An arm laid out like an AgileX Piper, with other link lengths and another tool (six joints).
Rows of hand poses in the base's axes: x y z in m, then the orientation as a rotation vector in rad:
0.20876, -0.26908, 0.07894, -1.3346, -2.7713, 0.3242
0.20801, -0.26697, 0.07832, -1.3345, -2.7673, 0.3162
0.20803, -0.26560, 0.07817, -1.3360, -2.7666, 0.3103
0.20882, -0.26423, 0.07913, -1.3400, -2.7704, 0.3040
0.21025, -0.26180, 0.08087, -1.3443, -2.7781, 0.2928
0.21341, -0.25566, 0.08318, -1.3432, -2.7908, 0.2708
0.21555, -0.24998, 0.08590, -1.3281, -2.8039, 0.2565
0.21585, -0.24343, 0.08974, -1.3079, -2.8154, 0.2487
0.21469, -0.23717, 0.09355, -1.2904, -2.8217, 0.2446
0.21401, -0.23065, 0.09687, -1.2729, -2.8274, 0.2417
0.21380, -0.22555, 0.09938, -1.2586, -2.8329, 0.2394
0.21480, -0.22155, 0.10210, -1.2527, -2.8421, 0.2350
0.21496, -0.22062, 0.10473, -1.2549, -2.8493, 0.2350
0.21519, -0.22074, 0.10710, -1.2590, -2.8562, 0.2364
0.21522, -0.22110, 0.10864, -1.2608, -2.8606, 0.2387
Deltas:
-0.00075, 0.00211, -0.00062, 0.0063, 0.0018, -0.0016
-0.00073, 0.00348, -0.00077, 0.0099, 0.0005, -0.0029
0.00006, 0.00485, 0.00019, 0.0118, -0.0055, -0.0037
0.00149, 0.00728, 0.00193, 0.0154, -0.0158, -0.0035
0.00465, 0.01342, 0.00424, 0.0251, -0.0299, 0.0013
0.00679, 0.01910, 0.00696, 0.0327, -0.0366, 0.0138
0.00709, 0.02565, 0.01080, 0.0377, -0.0386, 0.0286
0.00593, 0.03191, 0.01461, 0.0417, -0.0370, 0.0402
0.00525, 0.03843, 0.01793, 0.0450, -0.0348, 0.0516
0.00504, 0.04353, 0.02044, 0.0473, -0.0336, 0.0612
0.00604, 0.04753, 0.02316, 0.0481, -0.0396, 0.0676
0.00620, 0.04846, 0.02579, 0.0452, -0.0464, 0.0689
0.00643, 0.04834, 0.02816, 0.0413, -0.0534, 0.0692
0.00646, 0.04798, 0.02970, 0.0380, -0.0573, 0.0698

